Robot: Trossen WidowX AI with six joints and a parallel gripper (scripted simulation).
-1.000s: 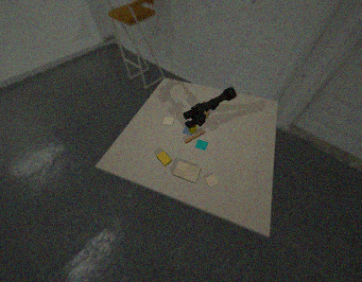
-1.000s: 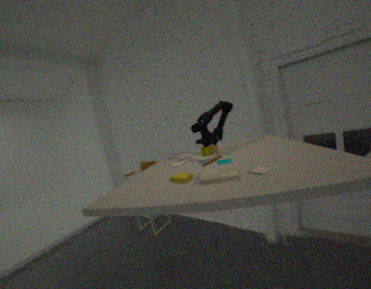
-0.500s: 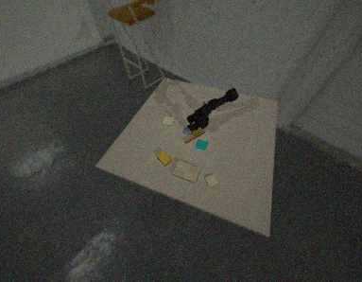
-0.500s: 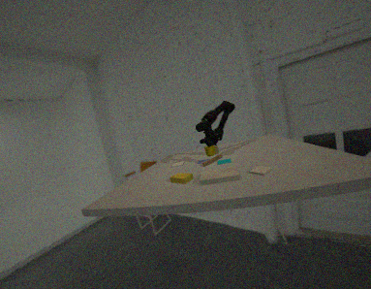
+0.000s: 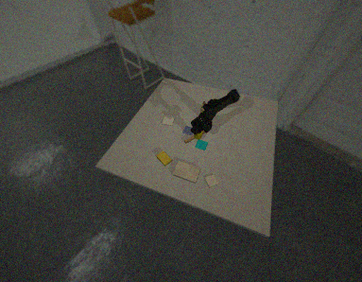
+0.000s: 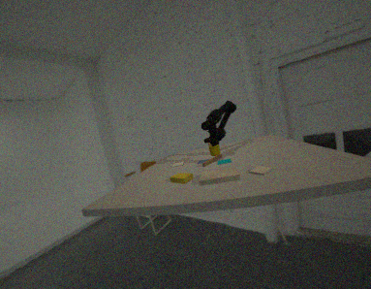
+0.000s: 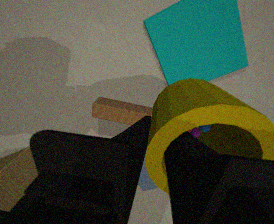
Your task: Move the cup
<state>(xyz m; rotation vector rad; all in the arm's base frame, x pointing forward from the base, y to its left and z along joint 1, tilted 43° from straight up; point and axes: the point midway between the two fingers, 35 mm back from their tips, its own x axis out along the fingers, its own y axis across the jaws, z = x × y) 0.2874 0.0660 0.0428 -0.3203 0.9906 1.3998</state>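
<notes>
Now: gripper tip 9 cm above the teal pad, 6 cm short of it and 4 cm to the right of it. The rest, counted from my gripper tip: beige board 34 cm ahead, 7 cm below, 5 cm to the left; wooden stick 8 cm below, 4 cm to the right, 1 cm ahead; yellow cup 2 cm ahead, 1 cm to the right.
</notes>
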